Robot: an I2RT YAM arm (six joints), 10 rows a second.
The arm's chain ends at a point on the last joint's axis. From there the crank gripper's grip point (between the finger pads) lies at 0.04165 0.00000 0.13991 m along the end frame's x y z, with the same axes.
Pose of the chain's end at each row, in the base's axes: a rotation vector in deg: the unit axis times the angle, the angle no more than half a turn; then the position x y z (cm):
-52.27 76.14 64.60 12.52 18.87 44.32
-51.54 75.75 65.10 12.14 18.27 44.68
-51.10 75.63 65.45 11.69 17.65 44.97
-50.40 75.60 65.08 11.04 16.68 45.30
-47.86 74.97 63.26 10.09 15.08 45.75
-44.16 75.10 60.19 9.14 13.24 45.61
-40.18 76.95 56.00 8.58 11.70 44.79
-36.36 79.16 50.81 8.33 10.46 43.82
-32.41 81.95 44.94 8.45 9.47 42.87
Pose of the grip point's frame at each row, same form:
-52.27 76.14 64.60 15.72 32.76 41.16
-51.54 75.75 65.10 15.35 32.20 41.71
-51.10 75.63 65.45 14.90 31.60 42.09
-50.40 75.60 65.08 14.41 30.60 42.50
-47.86 74.97 63.26 14.14 28.89 43.29
-44.16 75.10 60.19 14.24 26.74 43.44
-40.18 76.95 56.00 14.91 24.66 42.53
-36.36 79.16 50.81 15.96 22.65 41.30
-32.41 81.95 44.94 17.37 20.64 39.91

